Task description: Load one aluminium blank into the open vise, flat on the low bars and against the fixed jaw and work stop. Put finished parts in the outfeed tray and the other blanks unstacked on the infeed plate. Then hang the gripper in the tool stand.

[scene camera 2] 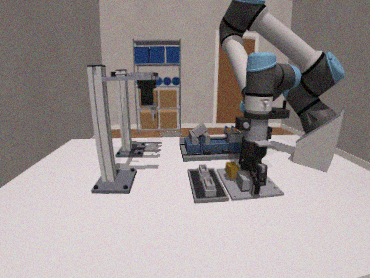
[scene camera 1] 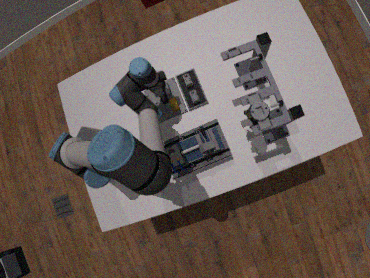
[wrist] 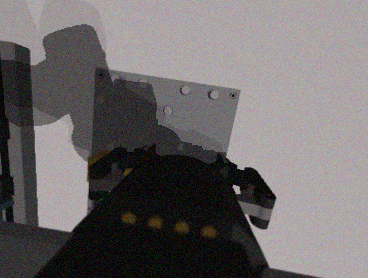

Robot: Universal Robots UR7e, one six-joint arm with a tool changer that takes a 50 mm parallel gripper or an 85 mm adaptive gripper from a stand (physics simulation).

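Places are measured from the arm's base along level axes (x back, y right, z up), in centimetres.
Pixels of known places: arm's base, link origin: (scene camera 2: pixel 321 124).
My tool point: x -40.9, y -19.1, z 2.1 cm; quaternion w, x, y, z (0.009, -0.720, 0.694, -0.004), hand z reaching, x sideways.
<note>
Ahead of a thing's pixels: the offset from my tool point to its middle. "spot": to the spot under its first point.
My gripper (scene camera 2: pixel 254 179) (wrist: pixel 181 205) is low over the infeed plate @(dz -18.3, dx +1.4, dy +4.2 cm) (scene camera 1: pixel 175 92) (scene camera 2: pixel 272 191) (wrist: pixel 220 110), its fingers wide apart, open. A grey aluminium blank @(dz -15.3, dx -1.6, dy +0.1 cm) (scene camera 2: pixel 243 181) stands on the plate close beside the fingers; the gripper body hides the space between them in the wrist view. A yellow block @(dz -16.1, dx -2.8, dy +8.6 cm) (scene camera 1: pixel 174 104) (scene camera 2: pixel 231 170) (wrist: pixel 98 167) is on the plate near one finger. Two grey parts @(spot: dz -16.0, dx -13.4, dy -0.2 cm) (scene camera 1: pixel 188 80) (scene camera 2: pixel 209 187) lie in the dark outfeed tray @(spot: dz -17.6, dx -18.0, dy +2.1 cm) (scene camera 2: pixel 191 185). The blue vise @(dz -13.7, dx -4.7, dy +32.4 cm) (scene camera 2: pixel 215 146) stands behind; a tilted grey piece @(dz -8.1, dx -11.1, dy +33.5 cm) (scene camera 2: pixel 200 131) shows at its left end.
The tool stand has two posts @(spot: dz +1.6, dx -44.4, dy +4.8 cm) (scene camera 2: pixel 102 125) on dark feet, with a black tool @(dz +7.8, dx -33.5, dy +29.9 cm) (scene camera 2: pixel 146 92) hanging from an arm. In scene camera 1 the stand arms (scene camera 1: pixel 242 52) are at the right of the table. A slanted grey panel (scene camera 2: pixel 320 145) stands by the robot base.
</note>
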